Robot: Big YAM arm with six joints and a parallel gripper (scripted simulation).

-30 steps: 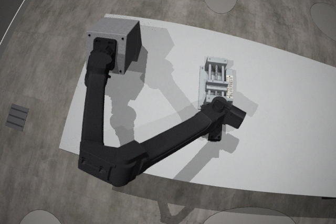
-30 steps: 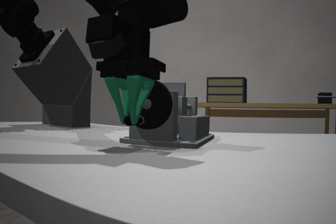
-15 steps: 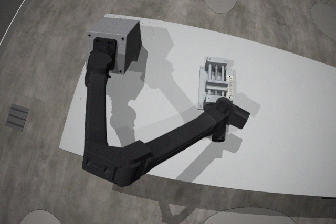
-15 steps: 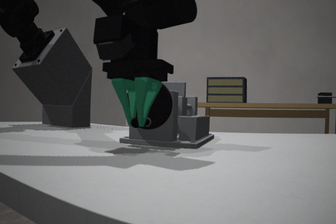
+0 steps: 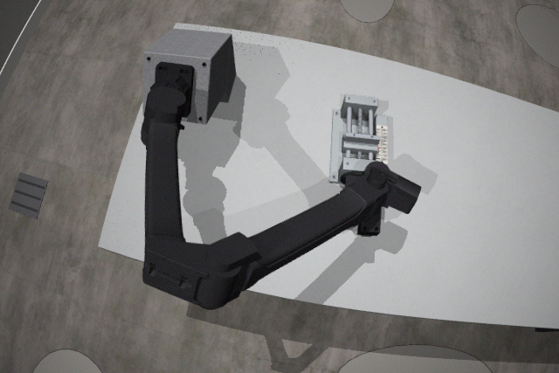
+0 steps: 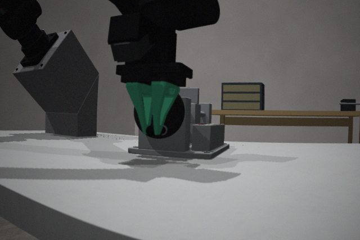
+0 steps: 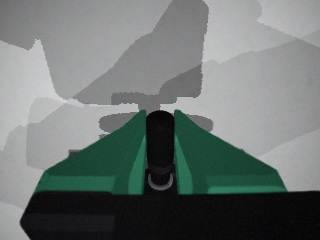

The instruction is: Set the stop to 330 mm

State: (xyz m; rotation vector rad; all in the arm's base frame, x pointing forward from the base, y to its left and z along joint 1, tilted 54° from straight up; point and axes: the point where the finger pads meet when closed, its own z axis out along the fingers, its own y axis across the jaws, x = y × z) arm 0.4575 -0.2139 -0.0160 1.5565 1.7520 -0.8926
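Right now the black handwheel is 1 cm behind my hand and 3 cm to the left of it. Round my hand: grey stop (1 cm behind, 14 cm to the left, 4 cm above); black crank handle (2 cm to the left).
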